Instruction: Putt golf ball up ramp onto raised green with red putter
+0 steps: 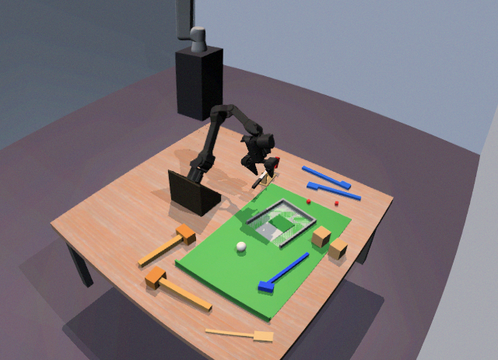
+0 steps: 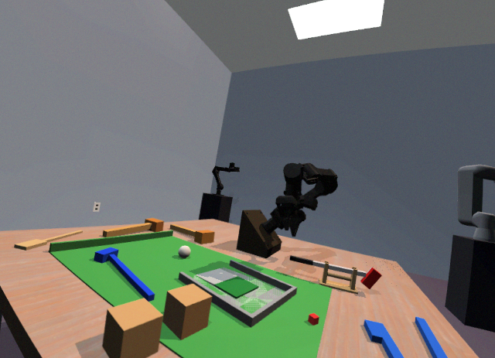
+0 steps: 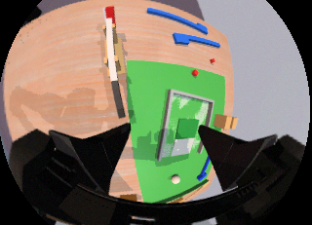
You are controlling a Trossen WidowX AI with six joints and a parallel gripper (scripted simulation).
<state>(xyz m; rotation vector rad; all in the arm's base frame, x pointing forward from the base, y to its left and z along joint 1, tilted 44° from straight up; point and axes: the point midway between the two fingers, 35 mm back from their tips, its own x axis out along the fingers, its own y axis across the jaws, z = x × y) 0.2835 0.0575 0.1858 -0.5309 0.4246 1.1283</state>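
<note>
My gripper tip is now 15 cm to the right of the red putter, 10 cm above it and 8 cm past it. Also, from my gripper tip: white golf ball (34 cm to the right, 13 cm below, 10 cm ahead); green mat (23 cm to the right, 18 cm ahead, 15 cm below); wooden stand (17 cm to the left, 12 cm below, 8 cm behind).
</note>
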